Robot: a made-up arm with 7 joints. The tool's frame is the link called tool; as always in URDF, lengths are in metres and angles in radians. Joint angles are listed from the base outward. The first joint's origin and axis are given. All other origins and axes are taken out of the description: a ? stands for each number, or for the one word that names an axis. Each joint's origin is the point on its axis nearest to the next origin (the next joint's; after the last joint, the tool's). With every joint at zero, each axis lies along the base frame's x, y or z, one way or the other. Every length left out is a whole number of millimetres.
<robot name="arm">
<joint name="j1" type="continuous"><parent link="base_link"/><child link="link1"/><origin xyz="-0.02 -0.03 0.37"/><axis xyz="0 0 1"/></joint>
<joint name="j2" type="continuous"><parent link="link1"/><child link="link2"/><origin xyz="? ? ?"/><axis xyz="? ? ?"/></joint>
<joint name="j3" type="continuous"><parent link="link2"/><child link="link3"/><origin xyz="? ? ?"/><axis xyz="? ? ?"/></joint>
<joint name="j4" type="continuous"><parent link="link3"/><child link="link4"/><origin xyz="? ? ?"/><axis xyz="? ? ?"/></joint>
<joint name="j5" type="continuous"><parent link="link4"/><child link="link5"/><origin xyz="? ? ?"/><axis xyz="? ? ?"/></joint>
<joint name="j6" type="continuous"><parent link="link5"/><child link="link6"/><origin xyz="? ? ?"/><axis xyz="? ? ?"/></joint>
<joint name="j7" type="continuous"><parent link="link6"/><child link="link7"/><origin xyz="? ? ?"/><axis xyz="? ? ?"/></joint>
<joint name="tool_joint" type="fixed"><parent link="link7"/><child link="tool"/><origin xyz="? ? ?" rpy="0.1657 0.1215 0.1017"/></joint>
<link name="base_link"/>
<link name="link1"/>
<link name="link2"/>
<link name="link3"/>
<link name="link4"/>
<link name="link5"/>
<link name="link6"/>
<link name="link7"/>
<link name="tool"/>
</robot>
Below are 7 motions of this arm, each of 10 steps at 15 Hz.
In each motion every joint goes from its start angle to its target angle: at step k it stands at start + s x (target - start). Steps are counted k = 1, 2, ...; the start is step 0. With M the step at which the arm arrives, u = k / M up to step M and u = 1 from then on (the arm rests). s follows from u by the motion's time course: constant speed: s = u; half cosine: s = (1 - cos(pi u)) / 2; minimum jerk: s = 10 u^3 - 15 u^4 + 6 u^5.
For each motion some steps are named. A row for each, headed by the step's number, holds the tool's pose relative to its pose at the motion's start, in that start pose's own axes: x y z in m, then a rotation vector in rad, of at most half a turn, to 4 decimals.
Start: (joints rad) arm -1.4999 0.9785 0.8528 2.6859 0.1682 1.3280 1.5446
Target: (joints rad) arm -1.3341 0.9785 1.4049 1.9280 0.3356 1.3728 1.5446
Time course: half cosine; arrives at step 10
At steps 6, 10:
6: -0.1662 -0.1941 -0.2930 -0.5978 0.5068 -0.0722
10: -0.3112 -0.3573 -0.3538 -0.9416 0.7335 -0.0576

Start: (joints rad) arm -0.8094 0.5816 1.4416 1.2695 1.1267 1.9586 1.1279
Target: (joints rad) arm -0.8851 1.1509 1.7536 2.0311 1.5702 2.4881 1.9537
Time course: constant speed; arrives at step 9
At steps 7, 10:
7: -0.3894 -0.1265 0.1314 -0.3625 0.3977 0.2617
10: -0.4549 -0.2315 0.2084 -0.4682 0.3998 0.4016

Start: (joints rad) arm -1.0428 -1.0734 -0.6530 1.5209 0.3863 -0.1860 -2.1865
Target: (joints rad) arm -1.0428 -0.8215 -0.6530 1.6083 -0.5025 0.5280 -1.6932
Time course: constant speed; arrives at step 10
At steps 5, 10:
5: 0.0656 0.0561 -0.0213 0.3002 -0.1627 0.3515
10: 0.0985 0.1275 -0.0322 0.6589 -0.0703 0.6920

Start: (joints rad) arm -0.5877 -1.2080 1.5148 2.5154 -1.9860 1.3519 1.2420
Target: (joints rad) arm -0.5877 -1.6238 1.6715 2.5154 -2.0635 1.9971 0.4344
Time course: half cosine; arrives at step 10
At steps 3, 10:
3: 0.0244 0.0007 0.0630 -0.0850 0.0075 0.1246
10: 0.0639 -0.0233 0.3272 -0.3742 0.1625 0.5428

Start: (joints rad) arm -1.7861 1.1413 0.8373 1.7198 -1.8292 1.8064 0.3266
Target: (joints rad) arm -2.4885 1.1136 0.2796 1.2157 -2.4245 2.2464 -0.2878
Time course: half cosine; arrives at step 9
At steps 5, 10:
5: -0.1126 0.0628 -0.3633 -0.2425 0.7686 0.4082
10: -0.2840 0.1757 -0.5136 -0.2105 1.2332 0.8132

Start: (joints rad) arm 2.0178 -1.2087 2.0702 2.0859 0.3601 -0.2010 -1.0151
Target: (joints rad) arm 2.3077 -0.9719 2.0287 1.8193 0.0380 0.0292 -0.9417
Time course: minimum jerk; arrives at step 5
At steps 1, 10:
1: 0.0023 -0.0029 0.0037 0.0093 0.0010 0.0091
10: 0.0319 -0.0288 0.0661 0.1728 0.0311 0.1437

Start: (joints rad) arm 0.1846 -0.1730 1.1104 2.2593 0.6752 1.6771 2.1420
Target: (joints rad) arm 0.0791 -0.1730 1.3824 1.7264 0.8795 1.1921 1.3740
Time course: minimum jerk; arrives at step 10
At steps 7, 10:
7: 0.1023 0.0133 -0.2445 -0.0980 0.2596 0.3508
10: 0.1280 0.0016 -0.2913 -0.0986 0.2911 0.4106

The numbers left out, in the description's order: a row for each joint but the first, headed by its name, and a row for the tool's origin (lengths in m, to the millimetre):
j2: xyz 0.02 -0.06 0, axis 0 1 0
j3: xyz -0.01 0 0.18, axis 0 0 1
j4: xyz 0.03 0 0, axis 0 -1 0
j5: xyz 0.11 0 -0.58, axis 0 0 -1
j6: xyz 0 0.04 0, axis 0 1 0
j7: xyz 0.03 0 -0.06, axis 0 0 -1
tool: xyz -0.02 0.01 0

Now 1 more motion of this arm.
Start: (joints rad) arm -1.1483 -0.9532 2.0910 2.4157 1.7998 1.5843 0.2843
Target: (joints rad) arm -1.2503 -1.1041 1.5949 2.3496 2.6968 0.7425 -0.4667
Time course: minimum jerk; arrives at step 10
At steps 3, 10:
3: 0.0144 -0.0071 0.0356 0.0778 -0.1637 0.1392
10: 0.0319 -0.0254 0.2272 0.1129 -1.1387 0.7278

